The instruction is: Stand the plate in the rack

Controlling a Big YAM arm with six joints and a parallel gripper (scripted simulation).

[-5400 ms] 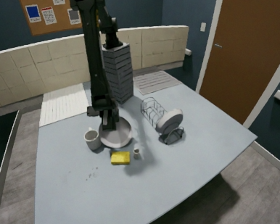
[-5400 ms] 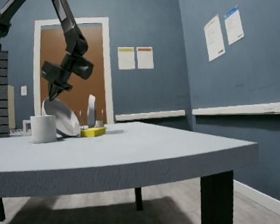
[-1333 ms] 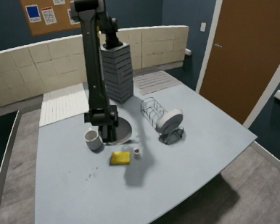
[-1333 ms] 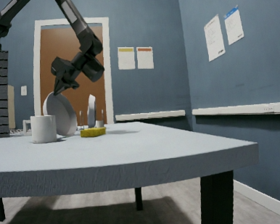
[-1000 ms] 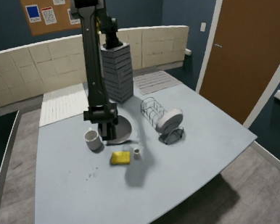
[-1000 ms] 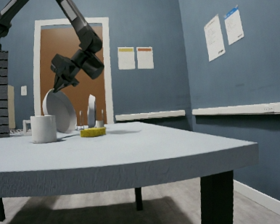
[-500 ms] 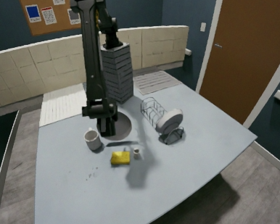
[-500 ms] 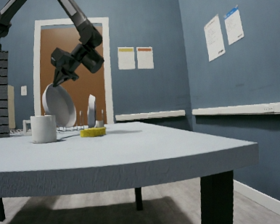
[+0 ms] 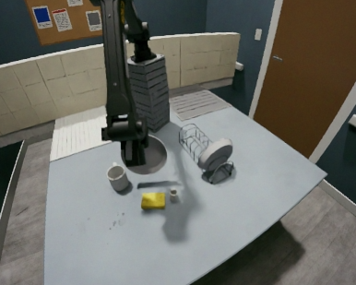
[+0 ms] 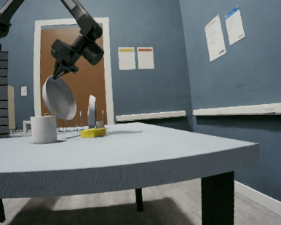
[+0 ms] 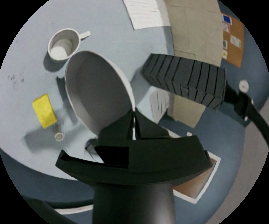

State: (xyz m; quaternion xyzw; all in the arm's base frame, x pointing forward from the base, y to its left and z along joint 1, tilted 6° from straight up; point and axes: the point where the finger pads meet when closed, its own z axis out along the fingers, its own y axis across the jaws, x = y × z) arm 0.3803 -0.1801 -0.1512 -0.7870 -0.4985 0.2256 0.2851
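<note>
The white plate is 2 cm ahead of my hand, 1 cm to the right of it and 9 cm below it. The rest, counted from my hand: white draining mat 57 cm behind, 28 cm to the right, 24 cm below; white mug 1 cm behind, 14 cm to the right, 21 cm below; small white cup 17 cm ahead, 4 cm to the left, 23 cm below.
</note>
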